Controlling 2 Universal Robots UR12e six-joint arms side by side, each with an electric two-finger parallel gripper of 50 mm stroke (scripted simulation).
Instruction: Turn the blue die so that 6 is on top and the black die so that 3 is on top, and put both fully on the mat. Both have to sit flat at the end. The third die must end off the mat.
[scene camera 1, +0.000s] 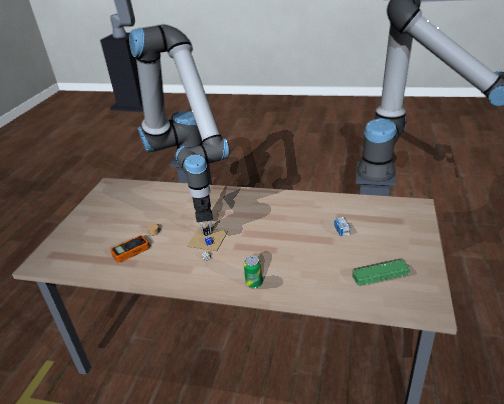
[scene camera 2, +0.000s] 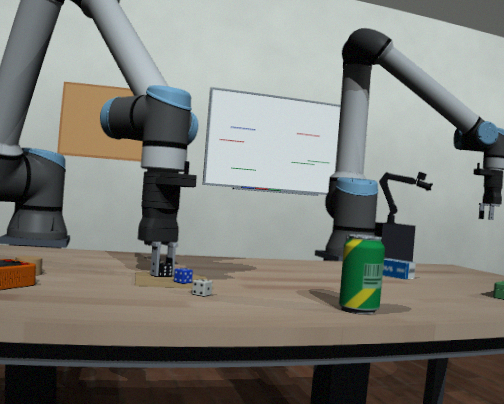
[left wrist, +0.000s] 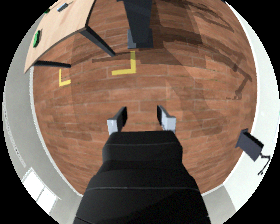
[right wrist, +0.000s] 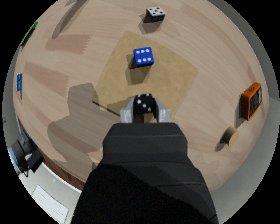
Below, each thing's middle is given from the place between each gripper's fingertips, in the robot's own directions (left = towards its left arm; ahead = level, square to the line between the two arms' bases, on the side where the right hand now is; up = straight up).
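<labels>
Tan mat (right wrist: 168, 78): 30 mm ahead of my right hand (scene camera 2: 162, 275), 20 mm to the left of it, 20 mm below it.
</labels>
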